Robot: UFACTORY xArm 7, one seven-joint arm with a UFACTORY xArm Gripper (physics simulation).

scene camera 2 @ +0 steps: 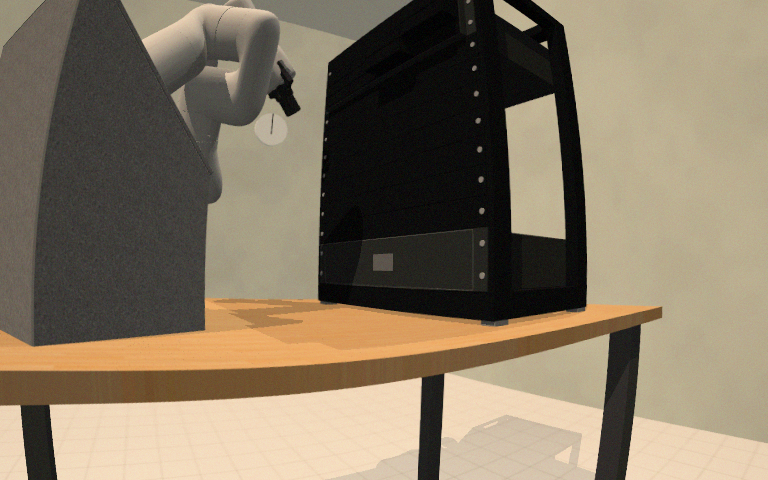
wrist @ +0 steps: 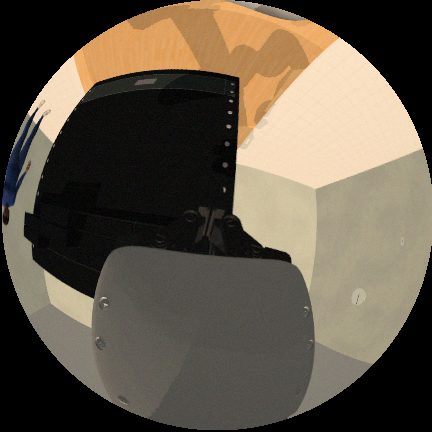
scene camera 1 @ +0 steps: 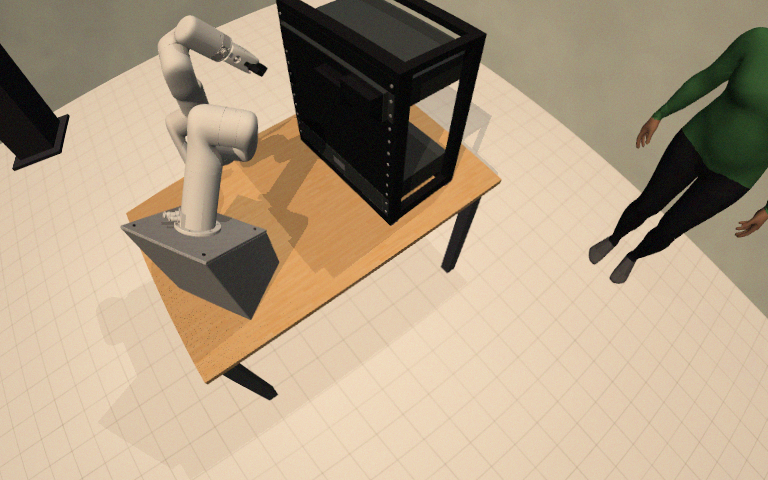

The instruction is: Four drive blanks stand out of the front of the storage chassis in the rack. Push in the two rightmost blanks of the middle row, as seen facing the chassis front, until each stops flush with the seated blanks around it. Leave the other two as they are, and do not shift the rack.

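Seen in the pictures: gripper, fingertip midpoint: (scene camera 2: pixel 294 113) (wrist: pixel 208 189) (scene camera 1: pixel 263 71); arm's base at its link origin: (scene camera 2: pixel 101 104) (scene camera 1: pixel 197 227).
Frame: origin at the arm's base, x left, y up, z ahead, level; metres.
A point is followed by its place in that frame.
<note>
The black rack (scene camera 1: pixel 399 164) @[x 0.004, y 0.015, z 0.553 m] (scene camera 2: pixel 498 169) @[x 0.002, y -0.061, z 0.548 m] (wrist: pixel 235 100) @[x 0.458, y -0.129, z 0.350 m] stands upright on the table with its front towards the arm. The dark storage chassis is in its upper part. Dark drive blanks (scene camera 1: pixel 361 89) @[x 0.053, y 0.255, z 0.469 m] (scene camera 2: pixel 431 27) @[x 0.064, y 0.200, z 0.476 m] (wrist: pixel 82 192) @[x 0.212, y 0.134, z 0.446 m] stand out of its front as blocks; black on black, their rows, exact number and depths cannot be told. My gripper (scene camera 1: pixel 261 69) @[x 0.378, y 0.138, z 0.270 m] (scene camera 2: pixel 293 109) @[x 0.378, y 0.138, z 0.270 m] (wrist: pixel 208 189) @[x 0.378, y 0.138, z 0.270 m] is shut and empty. It hangs high, in front of and apart from the rack, towards its far end in the first scene view. In the wrist view the fingertips overlap the rack's right edge.
The wooden table (scene camera 1: pixel 317 226) @[x 0.074, y -0.278, z 0.314 m] (scene camera 2: pixel 351 345) @[x -0.092, y -0.279, z 0.328 m] (wrist: pixel 165 37) @[x 0.205, y -0.279, z 0.312 m] carries the rack and the arm's grey wedge base (scene camera 1: pixel 209 254) @[x -0.137, y 0.072, z 0.044 m] (scene camera 2: pixel 124 198) @[x -0.103, y -0.142, z 0.094 m]. A lower panel (scene camera 2: pixel 424 260) @[x 0.126, y -0.185, z 0.481 m] (wrist: pixel 195 84) @[x 0.362, y -0.169, z 0.386 m] with a pale label sits in the rack. A person (scene camera 1: pixel 730 124) in green stands beyond the table.
</note>
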